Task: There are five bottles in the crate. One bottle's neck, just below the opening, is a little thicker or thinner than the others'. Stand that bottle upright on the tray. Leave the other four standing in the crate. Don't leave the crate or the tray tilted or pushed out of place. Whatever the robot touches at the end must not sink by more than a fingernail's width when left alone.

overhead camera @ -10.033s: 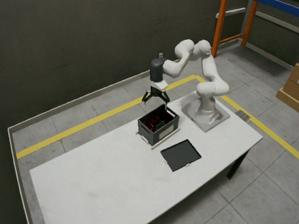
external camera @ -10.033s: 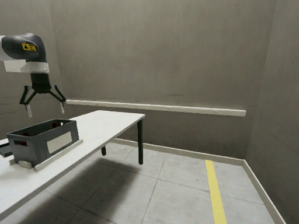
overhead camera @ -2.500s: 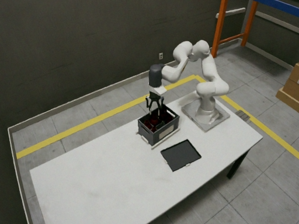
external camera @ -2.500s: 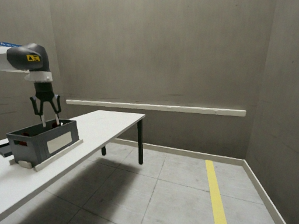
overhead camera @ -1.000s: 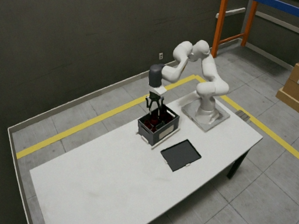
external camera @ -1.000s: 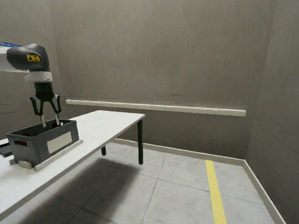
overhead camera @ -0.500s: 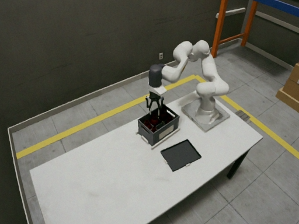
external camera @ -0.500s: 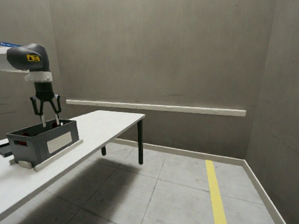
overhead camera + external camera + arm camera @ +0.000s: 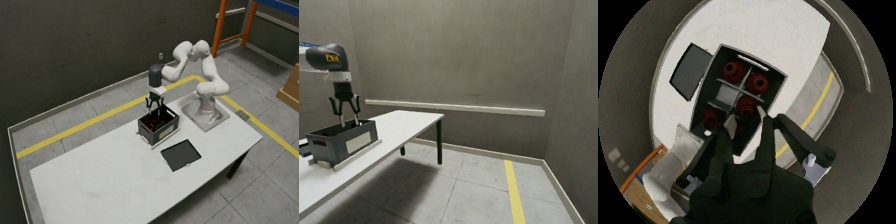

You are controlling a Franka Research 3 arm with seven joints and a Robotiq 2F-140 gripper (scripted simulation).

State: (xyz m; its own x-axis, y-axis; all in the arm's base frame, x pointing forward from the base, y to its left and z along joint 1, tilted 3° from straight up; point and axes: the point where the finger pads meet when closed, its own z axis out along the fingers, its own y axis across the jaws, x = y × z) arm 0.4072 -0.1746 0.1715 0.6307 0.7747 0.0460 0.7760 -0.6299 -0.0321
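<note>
Now: hand 10 mm past the dark grey crate, 50 mm to the right of it and 130 mm above it. From my hand the other things lie so: flat black tray (10 mm behind, 330 mm to the left, 200 mm below).
</note>
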